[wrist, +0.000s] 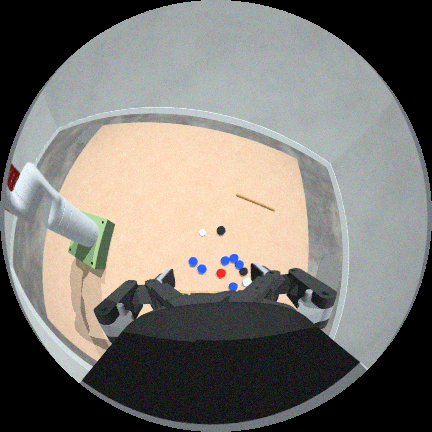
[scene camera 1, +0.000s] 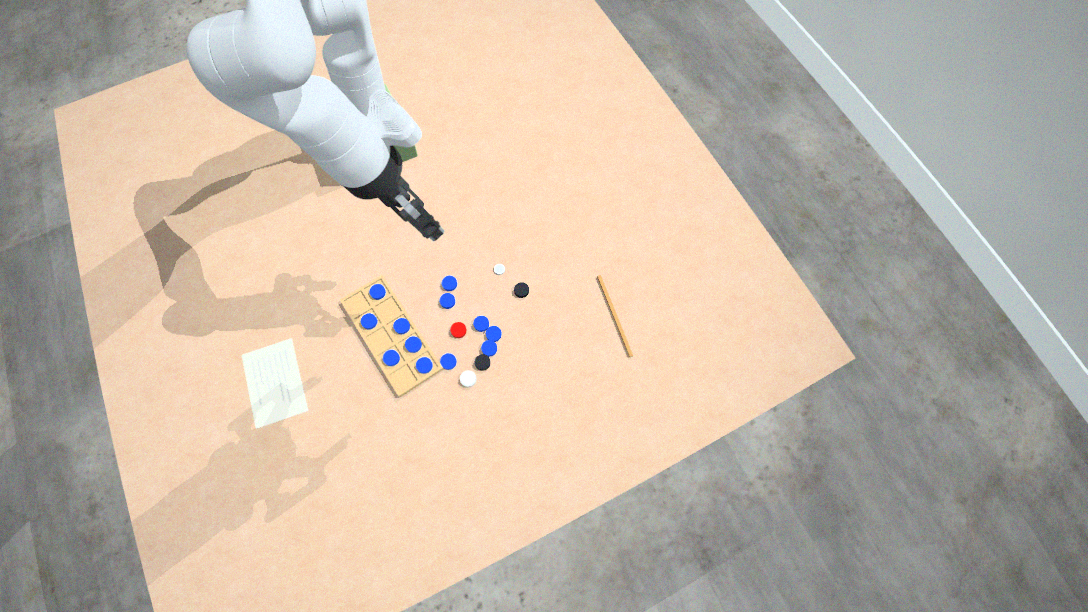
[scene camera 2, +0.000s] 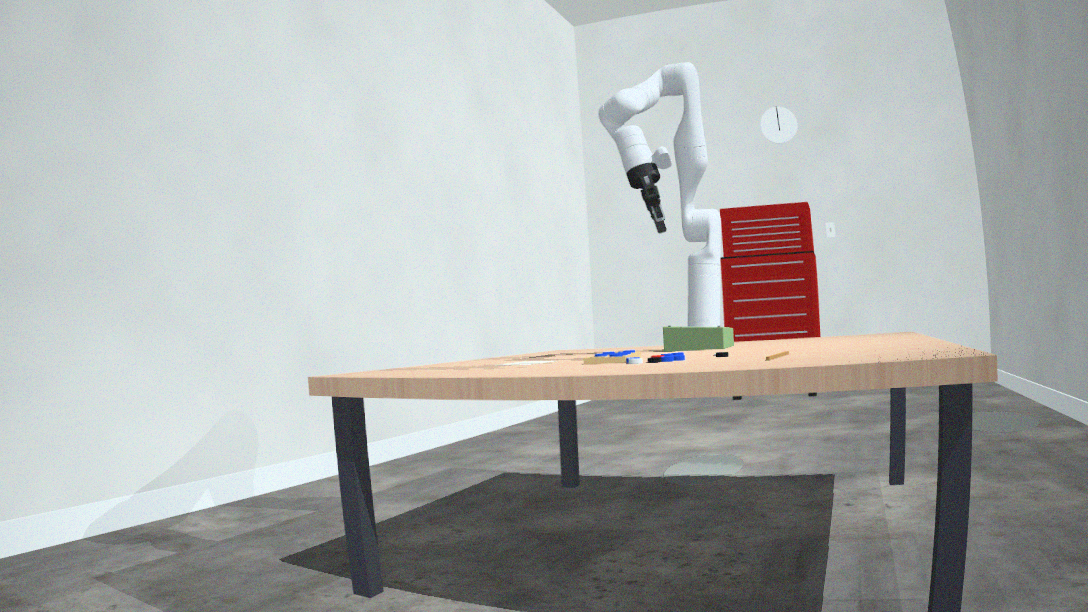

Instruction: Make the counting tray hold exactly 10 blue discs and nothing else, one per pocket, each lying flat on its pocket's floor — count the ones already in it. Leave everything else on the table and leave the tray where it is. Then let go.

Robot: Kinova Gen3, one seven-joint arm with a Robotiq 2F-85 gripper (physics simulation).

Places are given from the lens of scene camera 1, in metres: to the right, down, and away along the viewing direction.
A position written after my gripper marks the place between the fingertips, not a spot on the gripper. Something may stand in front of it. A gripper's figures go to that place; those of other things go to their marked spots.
my gripper point(scene camera 1: 419, 215): -0.17, -0.12, 0.73
tan counting tray point(scene camera 1: 404, 377): -0.25, 0.13, 0.93
